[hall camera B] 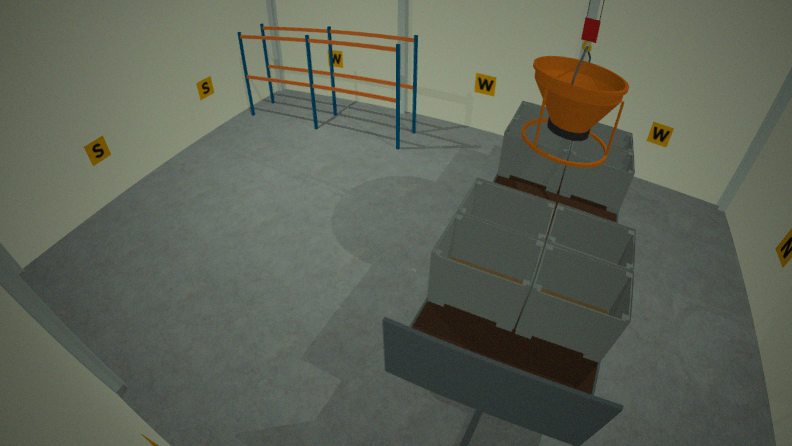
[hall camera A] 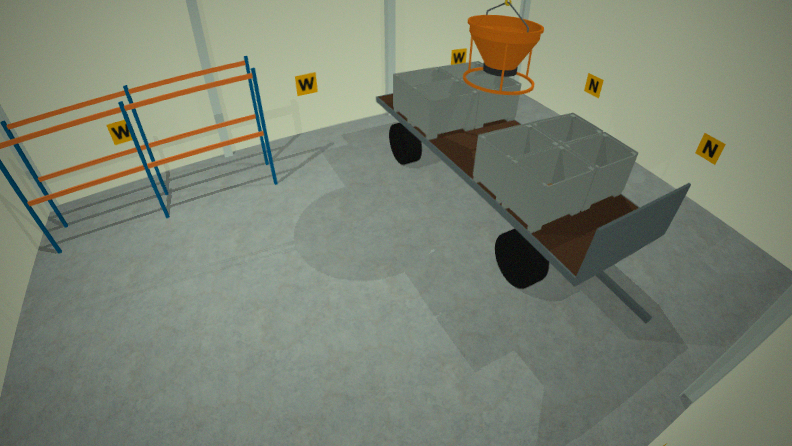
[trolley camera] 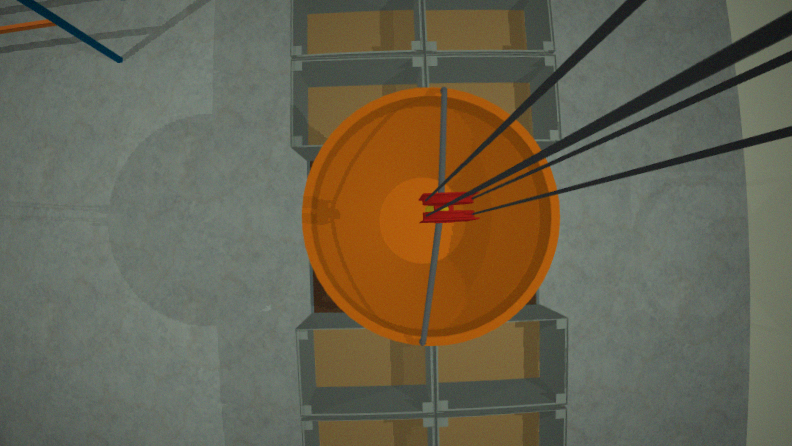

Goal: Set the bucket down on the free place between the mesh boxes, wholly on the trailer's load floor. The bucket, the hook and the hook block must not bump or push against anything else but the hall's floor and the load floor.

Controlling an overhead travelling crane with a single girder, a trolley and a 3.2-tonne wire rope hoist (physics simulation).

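Note:
The orange bucket [hall camera A: 504,47] [hall camera B: 579,102] [trolley camera: 407,243] hangs upright in the air, its foot ring above the box tops. My hook [hall camera A: 507,3] [hall camera B: 586,47] [trolley camera: 440,208] holds its bail, under the red hook block [hall camera B: 590,29] [trolley camera: 448,198]. In the trolley view the bucket covers most of the gap between the rear mesh boxes [hall camera A: 432,108] [hall camera B: 526,152] [trolley camera: 360,70] and the front mesh boxes [hall camera A: 515,182] [hall camera B: 476,282] [trolley camera: 363,398]; its rim overlaps the edges of both groups. Brown load floor [hall camera A: 457,148] [trolley camera: 325,298] shows in the gap; the rest there is hidden.
The trailer's grey headboard [hall camera A: 637,229] [hall camera B: 487,376] stands at its front end, beyond the front boxes. A blue and orange rack [hall camera A: 144,149] [hall camera B: 397,94] stands by the W wall. The bucket's round shadow [hall camera A: 354,238] [hall camera B: 387,216] [trolley camera: 166,221] lies on the hall floor beside the trailer.

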